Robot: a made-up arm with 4 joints. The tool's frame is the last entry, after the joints. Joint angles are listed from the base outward. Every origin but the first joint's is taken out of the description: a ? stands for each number. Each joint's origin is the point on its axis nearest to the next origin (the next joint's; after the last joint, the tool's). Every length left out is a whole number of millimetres.
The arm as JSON. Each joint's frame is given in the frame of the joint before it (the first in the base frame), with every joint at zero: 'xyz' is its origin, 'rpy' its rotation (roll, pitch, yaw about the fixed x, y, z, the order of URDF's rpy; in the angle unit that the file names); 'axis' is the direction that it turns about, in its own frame. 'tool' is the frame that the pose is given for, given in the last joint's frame.
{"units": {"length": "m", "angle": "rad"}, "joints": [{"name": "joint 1", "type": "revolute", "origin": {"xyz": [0.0, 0.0, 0.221], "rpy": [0.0, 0.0, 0.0]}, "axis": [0.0, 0.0, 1.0]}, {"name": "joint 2", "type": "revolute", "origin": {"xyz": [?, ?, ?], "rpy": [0.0, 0.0, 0.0]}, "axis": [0.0, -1.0, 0.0]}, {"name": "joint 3", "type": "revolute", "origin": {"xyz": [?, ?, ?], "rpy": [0.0, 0.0, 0.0]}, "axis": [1.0, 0.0, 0.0]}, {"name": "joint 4", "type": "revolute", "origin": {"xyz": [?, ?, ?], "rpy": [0.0, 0.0, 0.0]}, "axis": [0.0, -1.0, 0.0]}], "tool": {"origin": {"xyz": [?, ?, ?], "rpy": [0.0, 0.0, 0.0]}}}
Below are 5 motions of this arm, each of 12 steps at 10 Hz.
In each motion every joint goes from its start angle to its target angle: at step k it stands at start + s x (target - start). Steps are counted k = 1, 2, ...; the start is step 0. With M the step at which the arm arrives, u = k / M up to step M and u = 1 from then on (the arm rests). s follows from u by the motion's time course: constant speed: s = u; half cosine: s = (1 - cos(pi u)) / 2; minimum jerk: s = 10 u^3 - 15 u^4 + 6 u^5.
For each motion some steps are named. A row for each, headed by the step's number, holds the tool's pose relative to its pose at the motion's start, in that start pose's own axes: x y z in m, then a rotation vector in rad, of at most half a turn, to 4 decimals.
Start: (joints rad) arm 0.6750 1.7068 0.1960 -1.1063
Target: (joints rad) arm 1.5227 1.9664 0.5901 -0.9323
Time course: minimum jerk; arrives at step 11
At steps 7, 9, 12:
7: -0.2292 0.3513 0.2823 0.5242 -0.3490 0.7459
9: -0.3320 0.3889 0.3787 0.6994 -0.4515 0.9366
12: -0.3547 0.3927 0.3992 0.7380 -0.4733 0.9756

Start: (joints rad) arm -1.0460 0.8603 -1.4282 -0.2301
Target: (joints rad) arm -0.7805 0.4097 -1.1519 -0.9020
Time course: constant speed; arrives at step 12
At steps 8, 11, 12:
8: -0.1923 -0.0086 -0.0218 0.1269 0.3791 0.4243
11: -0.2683 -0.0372 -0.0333 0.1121 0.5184 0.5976
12: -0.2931 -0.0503 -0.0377 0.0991 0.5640 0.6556

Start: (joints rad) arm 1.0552 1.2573 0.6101 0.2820
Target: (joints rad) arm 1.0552 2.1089 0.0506 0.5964
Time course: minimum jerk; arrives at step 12
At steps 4, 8, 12:
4: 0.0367 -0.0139 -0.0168 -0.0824 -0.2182 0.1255
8: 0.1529 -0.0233 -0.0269 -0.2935 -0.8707 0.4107
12: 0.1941 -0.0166 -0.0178 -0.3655 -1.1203 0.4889

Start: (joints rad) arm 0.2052 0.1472 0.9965 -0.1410
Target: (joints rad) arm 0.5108 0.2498 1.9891 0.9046
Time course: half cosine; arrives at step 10
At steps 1, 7, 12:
1: -0.0008 0.0051 0.0081 0.0244 -0.0207 0.0093
7: -0.0450 -0.0145 0.2733 0.8419 -0.5542 -0.1042
12: -0.0519 -0.0724 0.3172 1.0333 -0.6423 -0.2718

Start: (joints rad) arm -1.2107 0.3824 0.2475 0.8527
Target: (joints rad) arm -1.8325 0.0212 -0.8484 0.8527
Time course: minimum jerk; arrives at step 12
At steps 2, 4, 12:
2: -0.0028 -0.0032 -0.0083 -0.0482 0.0078 0.0203
4: -0.0172 -0.0242 -0.0462 -0.2796 0.0590 0.1191
12: -0.0885 -0.1747 -0.1110 -1.1570 0.5472 0.5466

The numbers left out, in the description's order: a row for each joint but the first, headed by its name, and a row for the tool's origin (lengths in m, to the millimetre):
joint 2: 0.096 0.163 0.0
joint 3: -0.232 0.0 -0.197
joint 4: 0.0 0.16 -0.078
tool: 0.184 0.0 -0.092

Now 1 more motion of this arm.
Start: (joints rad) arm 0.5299 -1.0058 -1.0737 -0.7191
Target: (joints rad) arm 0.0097 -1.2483 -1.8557 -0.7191
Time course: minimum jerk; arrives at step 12
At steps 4, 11, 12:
4: -0.0274 -0.0331 -0.0037 -0.0687 0.0718 -0.0284
11: -0.1150 -0.1842 0.0048 -0.3657 0.2458 -0.0420
12: -0.1154 -0.1853 0.0050 -0.3677 0.2464 -0.0418

